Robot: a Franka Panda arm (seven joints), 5 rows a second.
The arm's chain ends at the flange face. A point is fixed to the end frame.
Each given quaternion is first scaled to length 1.
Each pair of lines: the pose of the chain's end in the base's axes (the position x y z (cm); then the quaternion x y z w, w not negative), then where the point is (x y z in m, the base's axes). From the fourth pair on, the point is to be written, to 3 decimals.
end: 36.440 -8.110 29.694 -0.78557 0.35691 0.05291 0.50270
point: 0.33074 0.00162 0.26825
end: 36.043 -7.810 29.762 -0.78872 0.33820 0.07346 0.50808
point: 0.32227 0.00336 0.27107
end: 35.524 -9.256 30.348 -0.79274 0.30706 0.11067 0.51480
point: 0.30943 -0.01393 0.28076
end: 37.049 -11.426 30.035 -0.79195 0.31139 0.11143 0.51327
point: 0.325 -0.035 0.278
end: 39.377 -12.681 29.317 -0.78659 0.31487 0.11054 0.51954
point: 0.349 -0.047 0.272
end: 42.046 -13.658 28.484 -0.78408 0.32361 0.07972 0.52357
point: 0.381 -0.055 0.261
